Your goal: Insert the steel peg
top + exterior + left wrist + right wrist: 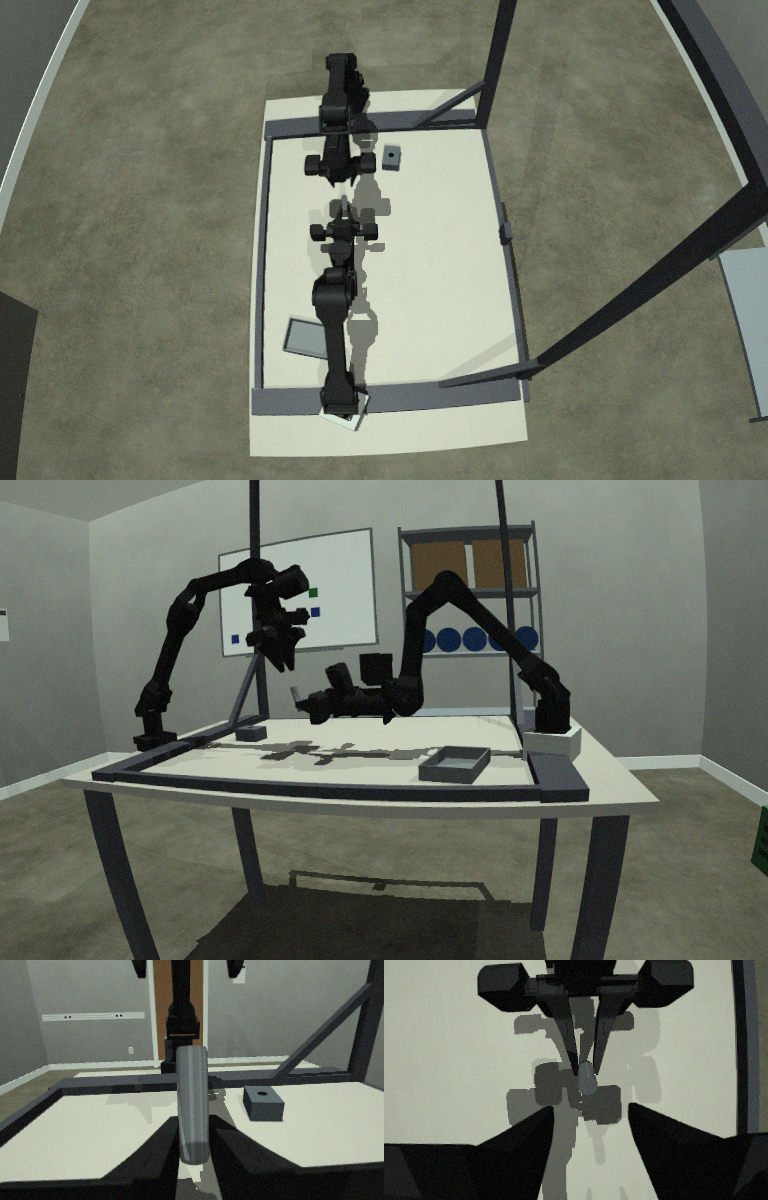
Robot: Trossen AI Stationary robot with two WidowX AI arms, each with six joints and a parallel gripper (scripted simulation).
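My right gripper is now 10 cm above the steel peg and 3 cm to the right of it. Also, from my right hand: shallow grey tray: 39 cm to the left, 22 cm below, 10 cm ahead.
Right now my left hand is 30 mm to the left of the steel peg and 10 mm below it. Round my left hand: shallow grey tray 100 mm ahead, 330 mm to the left, 110 mm below.
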